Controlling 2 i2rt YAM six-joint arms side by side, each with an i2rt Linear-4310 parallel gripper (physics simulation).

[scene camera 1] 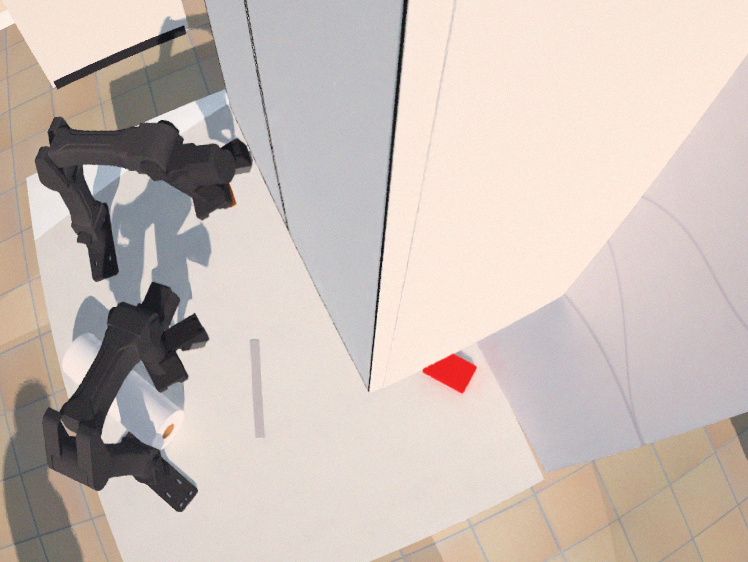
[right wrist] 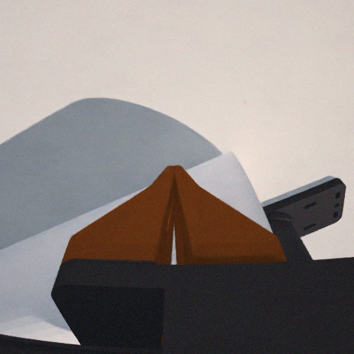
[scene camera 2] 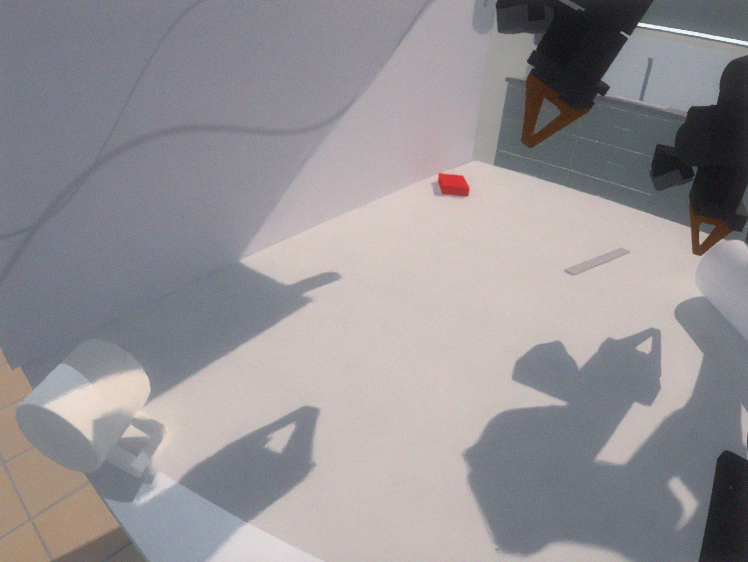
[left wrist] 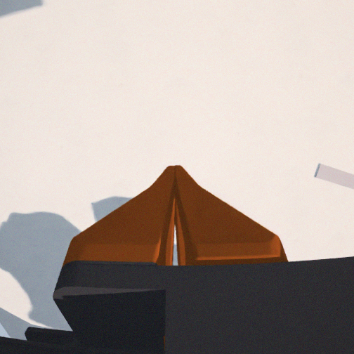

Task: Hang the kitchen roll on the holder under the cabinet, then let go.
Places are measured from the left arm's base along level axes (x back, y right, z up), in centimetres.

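Pixels of known places: left gripper, fingertip midpoint: (scene camera 1: 233, 204) (scene camera 2: 526, 145); right gripper, fingertip midpoint: (scene camera 1: 176, 380) (scene camera 2: 696, 254); left arm's base, link origin: (scene camera 1: 100, 242) (scene camera 2: 743, 545); right arm's base, link origin: (scene camera 1: 155, 471).
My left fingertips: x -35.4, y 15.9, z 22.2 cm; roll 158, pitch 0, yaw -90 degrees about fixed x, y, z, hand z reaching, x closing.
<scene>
For each thing: its top centre in the pictures, then the offset to it from my left fingertips. "pt": a spot on its surface instead. Level surfaces: height alone.
- white kitchen roll, top centre: (scene camera 1: 111, 385) dx +36.1, dy +23.1, dz -11.2 cm
- pale table, surface height: dz -22.2 cm
- thin grey strip, top centre: (scene camera 2: 600, 259) (scene camera 1: 257, 388) dx +7.4, dy +29.9, dz -22.0 cm
- red block, top centre: (scene camera 1: 450, 368) (scene camera 2: 453, 180) dx -31.1, dy +39.3, dz -20.2 cm
- pale mug-like cylinder, surface spot: (scene camera 2: 99, 398) pt dx -10.4, dy -45.4, dz -15.6 cm
The white kitchen roll (scene camera 1: 162, 406) (scene camera 2: 727, 274) (right wrist: 222, 182) lies on its side on the pale table (scene camera 1: 314, 471) (scene camera 2: 411, 314), partly hidden under the right arm in scene camera 1. My right gripper (scene camera 2: 699, 252) (right wrist: 173, 176) is shut and empty, its tips above the roll in its wrist view; its fingers are hidden in scene camera 1. My left gripper (scene camera 1: 232, 196) (scene camera 2: 530, 145) (left wrist: 174, 176) is shut and empty, raised above the table, away from the roll. The big cream cabinet (scene camera 1: 532, 157) fills the upper right of scene camera 1. The holder cannot be made out.
A thin grey strip (scene camera 1: 257, 386) (scene camera 2: 597, 261) (left wrist: 336, 176) lies on the table. A red block (scene camera 1: 450, 372) (scene camera 2: 453, 184) lies near the wall (scene camera 2: 387, 151). A pale mug-like cylinder (scene camera 2: 99, 398) is at the lower left of scene camera 2.
</scene>
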